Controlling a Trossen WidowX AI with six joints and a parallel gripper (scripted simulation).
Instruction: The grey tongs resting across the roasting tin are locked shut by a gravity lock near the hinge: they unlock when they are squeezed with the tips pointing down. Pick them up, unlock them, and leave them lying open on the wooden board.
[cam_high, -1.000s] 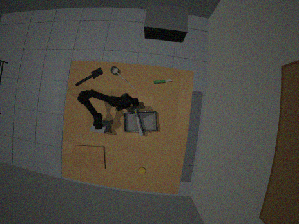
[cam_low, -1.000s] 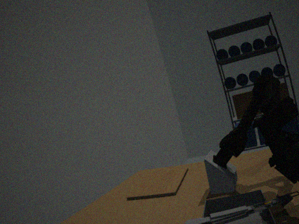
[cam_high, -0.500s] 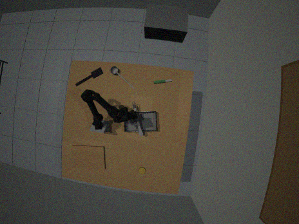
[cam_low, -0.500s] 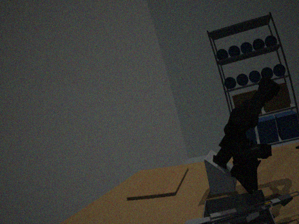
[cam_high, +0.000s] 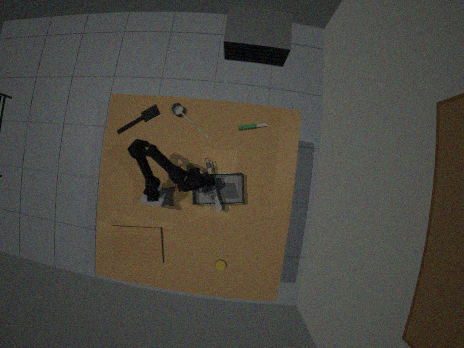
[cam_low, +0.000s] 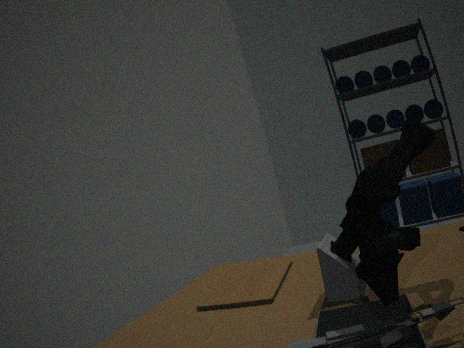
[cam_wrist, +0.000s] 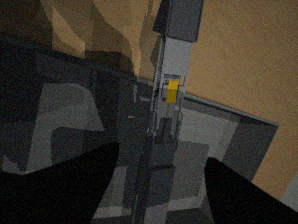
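The yellow lock piece is 10 mm ahead of my gripper tip, 40 mm to the left of it and 30 mm below it. Round my gripper tip: black spatula 470 mm behind, 400 mm to the left, 90 mm below; yellow round thing 60 mm ahead, 560 mm to the right, 90 mm below; roasting tin 50 mm ahead, 50 mm to the right, 70 mm below.
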